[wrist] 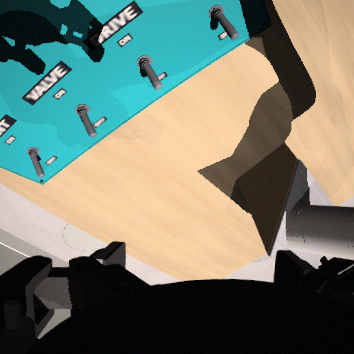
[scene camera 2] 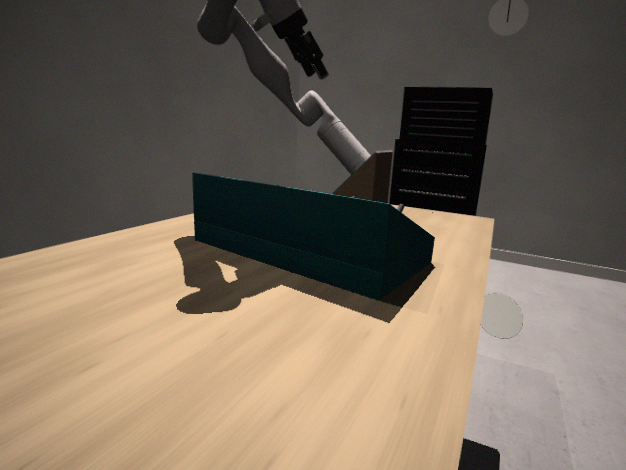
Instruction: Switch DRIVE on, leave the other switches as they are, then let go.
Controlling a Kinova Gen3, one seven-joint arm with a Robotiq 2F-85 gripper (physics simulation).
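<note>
The teal switch panel point(scene camera 2: 293, 227) point(wrist: 185, 55) shows its back in the scene view and its switch face in the wrist view. The DRIVE label point(wrist: 120, 20) has an ON mark below it. The DRIVE switch point(wrist: 151, 75) leans away from ON, toward the panel's lower edge. The VALVE switch point(wrist: 86, 121), a switch point(wrist: 36, 163) by a partly cut-off label, and a switch point(wrist: 225, 24) whose label is out of view lean the same way. My gripper point(scene camera 2: 316, 72) point(wrist: 199, 263) is open and empty, high above the panel and apart from the switches.
The panel stands on the wooden table point(scene camera 2: 252, 379) point(wrist: 165, 175). A brown angled mount point(scene camera 2: 381, 177) point(wrist: 267, 200) at the arm's base stands beyond the panel. A black cabinet point(scene camera 2: 439, 161) stands behind the table. Arm shadows fall across the panel and table.
</note>
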